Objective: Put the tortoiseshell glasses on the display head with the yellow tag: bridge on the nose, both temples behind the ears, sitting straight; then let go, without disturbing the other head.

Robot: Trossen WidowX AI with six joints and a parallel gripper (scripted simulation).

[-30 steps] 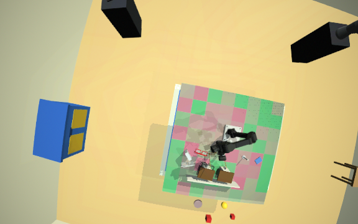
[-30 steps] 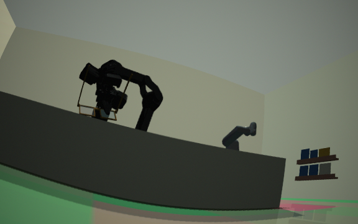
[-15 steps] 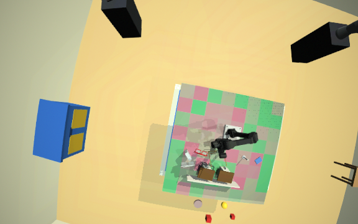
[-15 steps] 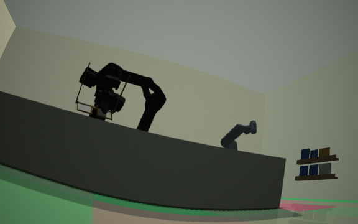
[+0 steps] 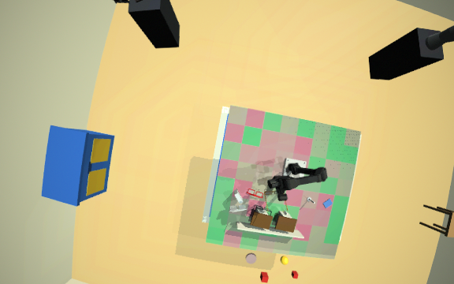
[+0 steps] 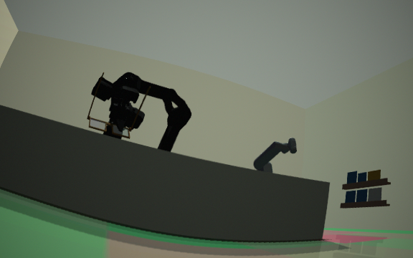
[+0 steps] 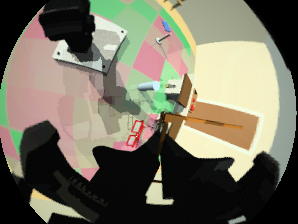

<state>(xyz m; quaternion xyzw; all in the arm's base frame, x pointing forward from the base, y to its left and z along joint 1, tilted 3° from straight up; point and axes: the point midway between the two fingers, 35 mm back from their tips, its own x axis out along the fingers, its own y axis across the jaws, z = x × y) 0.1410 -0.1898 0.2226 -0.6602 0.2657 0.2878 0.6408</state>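
Now: the display head 300 mm ahead of my gripper tip, 130 mm to the left of it and 150 mm below it. The rest, counted from my gripper tip: blue block (200 mm ahead, 570 mm to the left, 210 mm below); then white base (400 mm ahead, 10 mm to the right, 150 mm below).
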